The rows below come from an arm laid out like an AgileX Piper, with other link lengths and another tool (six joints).
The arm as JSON. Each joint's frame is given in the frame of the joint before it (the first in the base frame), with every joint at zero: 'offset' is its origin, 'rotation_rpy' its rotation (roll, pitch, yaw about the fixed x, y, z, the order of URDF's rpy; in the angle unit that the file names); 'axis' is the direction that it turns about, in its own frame. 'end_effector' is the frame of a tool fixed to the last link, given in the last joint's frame.
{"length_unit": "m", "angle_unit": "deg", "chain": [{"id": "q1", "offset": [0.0, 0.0, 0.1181], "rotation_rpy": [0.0, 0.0, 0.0], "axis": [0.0, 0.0, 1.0]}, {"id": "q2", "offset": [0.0, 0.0, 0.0], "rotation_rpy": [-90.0, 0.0, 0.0], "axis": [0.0, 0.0, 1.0]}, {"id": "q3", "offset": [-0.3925, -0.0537, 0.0], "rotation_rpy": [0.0, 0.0, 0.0], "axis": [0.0, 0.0, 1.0]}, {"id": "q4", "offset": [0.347, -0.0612, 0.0], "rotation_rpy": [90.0, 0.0, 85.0], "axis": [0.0, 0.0, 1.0]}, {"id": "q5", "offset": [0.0, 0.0, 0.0], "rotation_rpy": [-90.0, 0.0, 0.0], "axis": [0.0, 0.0, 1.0]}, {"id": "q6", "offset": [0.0, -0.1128, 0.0], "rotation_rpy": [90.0, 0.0, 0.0], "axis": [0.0, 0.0, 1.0]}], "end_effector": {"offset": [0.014, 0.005, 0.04], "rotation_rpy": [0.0, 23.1, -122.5]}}
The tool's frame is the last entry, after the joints.
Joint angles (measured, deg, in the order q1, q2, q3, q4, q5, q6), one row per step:
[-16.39, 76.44, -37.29, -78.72, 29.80, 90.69]
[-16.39, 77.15, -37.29, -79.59, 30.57, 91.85]
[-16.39, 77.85, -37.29, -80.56, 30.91, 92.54]
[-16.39, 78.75, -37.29, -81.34, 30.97, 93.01]
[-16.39, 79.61, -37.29, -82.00, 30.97, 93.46]
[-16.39, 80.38, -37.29, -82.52, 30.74, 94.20]
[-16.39, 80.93, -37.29, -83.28, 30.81, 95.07]
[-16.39, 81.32, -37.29, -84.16, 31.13, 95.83]
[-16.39, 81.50, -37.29, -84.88, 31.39, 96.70]
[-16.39, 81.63, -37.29, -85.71, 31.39, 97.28]
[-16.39, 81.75, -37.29, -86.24, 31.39, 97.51]
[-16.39, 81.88, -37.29, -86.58, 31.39, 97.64]
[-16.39, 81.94, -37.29, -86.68, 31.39, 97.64]
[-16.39, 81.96, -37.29, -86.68, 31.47, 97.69]
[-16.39, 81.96, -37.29, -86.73, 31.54, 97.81]
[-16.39, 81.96, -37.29, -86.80, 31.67, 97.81]
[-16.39, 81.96, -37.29, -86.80, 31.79, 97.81]
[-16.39, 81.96, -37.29, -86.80, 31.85, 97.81]
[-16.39, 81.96, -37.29, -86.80, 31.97, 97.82]
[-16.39, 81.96, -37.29, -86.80, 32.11, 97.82]
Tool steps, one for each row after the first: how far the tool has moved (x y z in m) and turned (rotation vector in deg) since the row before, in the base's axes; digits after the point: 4 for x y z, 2 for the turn. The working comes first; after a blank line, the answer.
Tool pose at each row, in the base's axes (x y z in m, rotation vector in deg; the steps are taken from these numbers as rounded here):
[0.3304, -0.1674, 0.2419, 75.17, -109.55, 93.28]
[0.3311, -0.1697, 0.2385, 74.36, -109.30, 92.75]
[0.3326, -0.1712, 0.2352, 74.39, -108.60, 92.48]
[0.3347, -0.1723, 0.2302, 74.91, -107.95, 91.96]
[0.3368, -0.1731, 0.2253, 75.43, -107.45, 91.43]
[0.3391, -0.1733, 0.2207, 75.79, -107.56, 90.97]
[0.3405, -0.1740, 0.2179, 75.74, -107.46, 90.84]
[0.3414, -0.1752, 0.2164, 75.51, -107.04, 90.90]
[0.3419, -0.1761, 0.2161, 75.02, -107.00, 91.13]
[0.3428, -0.1765, 0.2161, 75.06, -106.65, 91.53]
[0.3434, -0.1768, 0.2158, 75.23, -106.27, 91.75]
[0.3439, -0.1771, 0.2153, 75.39, -106.00, 91.83]
[0.3440, -0.1772, 0.2150, 75.48, -105.87, 91.83]
[0.3439, -0.1773, 0.2149, 75.38, -105.88, 91.79]
[0.3439, -0.1775, 0.2150, 75.23, -105.92, 91.81]
[0.3437, -0.1777, 0.2152, 75.14, -105.78, 91.83]
[0.3435, -0.1780, 0.2153, 75.02, -105.72, 91.81]
[0.3434, -0.1781, 0.2153, 74.97, -105.70, 91.80]
[0.3432, -0.1783, 0.2154, 74.84, -105.65, 91.78]
[0.3430, -0.1786, 0.2155, 74.70, -105.58, 91.76]

[0.0007, -0.0023, -0.0034, -0.29, 0.39, -0.79]
[0.0015, -0.0015, -0.0033, -0.40, 0.55, -0.11]
[0.0021, -0.0011, -0.0050, -0.16, 0.75, 0.14]
[0.0021, -0.0008, -0.0049, -0.05, 0.67, 0.14]
[0.0023, -0.0002, -0.0046, 0.29, 0.29, 0.07]
[0.0014, -0.0007, -0.0028, -0.05, 0.13, -0.09]
[0.0009, -0.0012, -0.0015, -0.37, 0.15, -0.14]
[0.0005, -0.0009, -0.0003, -0.24, -0.19, -0.25]
[0.0009, -0.0004, 0.0000, -0.32, -0.08, 0.19]
[0.0006, -0.0003, -0.0003, -0.25, 0.07, 0.21]
[0.0005, -0.0003, -0.0005, -0.15, 0.11, 0.14]
[0.0001, -0.0001, -0.0003, -0.06, 0.08, 0.06]
[-0.0001, -0.0001, -0.0001, -0.02, 0.01, -0.09]
[0.0000, -0.0002, 0.0001, -0.03, -0.05, -0.10]
[-0.0002, -0.0002, 0.0002, -0.13, 0.05, -0.06]
[-0.0002, -0.0003, 0.0001, -0.07, 0.03, -0.09]
[-0.0001, -0.0001, 0.0000, -0.03, 0.01, -0.04]
[-0.0002, -0.0002, 0.0001, -0.07, 0.02, -0.10]
[-0.0002, -0.0003, 0.0001, -0.09, 0.03, -0.11]

